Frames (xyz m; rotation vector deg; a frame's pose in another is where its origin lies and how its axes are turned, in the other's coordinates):
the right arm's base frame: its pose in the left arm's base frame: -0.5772 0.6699 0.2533 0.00 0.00 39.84
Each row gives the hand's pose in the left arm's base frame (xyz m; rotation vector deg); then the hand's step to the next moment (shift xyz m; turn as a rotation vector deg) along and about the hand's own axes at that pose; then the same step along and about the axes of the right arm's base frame.
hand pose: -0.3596 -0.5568 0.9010 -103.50 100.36 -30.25
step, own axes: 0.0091 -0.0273 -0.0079 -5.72 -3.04 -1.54
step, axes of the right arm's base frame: 0.0061 -0.0186 0.0225 4.24 3.56 3.70
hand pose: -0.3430 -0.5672 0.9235 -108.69 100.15 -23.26
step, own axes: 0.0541 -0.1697 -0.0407 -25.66 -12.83 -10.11
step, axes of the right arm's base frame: 0.0600 -0.1224 0.1216 16.80 17.06 18.76
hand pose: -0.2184 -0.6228 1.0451 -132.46 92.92 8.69
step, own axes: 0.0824 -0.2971 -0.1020 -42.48 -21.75 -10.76
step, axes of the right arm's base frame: 0.2187 -0.2006 0.1319 29.90 29.14 25.50
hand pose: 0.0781 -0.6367 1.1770 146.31 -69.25 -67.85
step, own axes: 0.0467 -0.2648 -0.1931 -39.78 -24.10 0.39
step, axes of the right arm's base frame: 0.3076 -0.1220 0.0084 27.62 34.20 15.19
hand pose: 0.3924 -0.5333 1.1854 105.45 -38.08 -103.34
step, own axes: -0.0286 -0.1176 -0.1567 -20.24 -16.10 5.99
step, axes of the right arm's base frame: 0.1908 -0.0175 -0.0500 11.53 23.35 5.16
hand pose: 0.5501 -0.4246 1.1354 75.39 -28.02 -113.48
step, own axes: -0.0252 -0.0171 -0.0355 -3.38 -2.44 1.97
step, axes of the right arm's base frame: 0.0456 0.0041 -0.0094 1.17 4.23 1.42
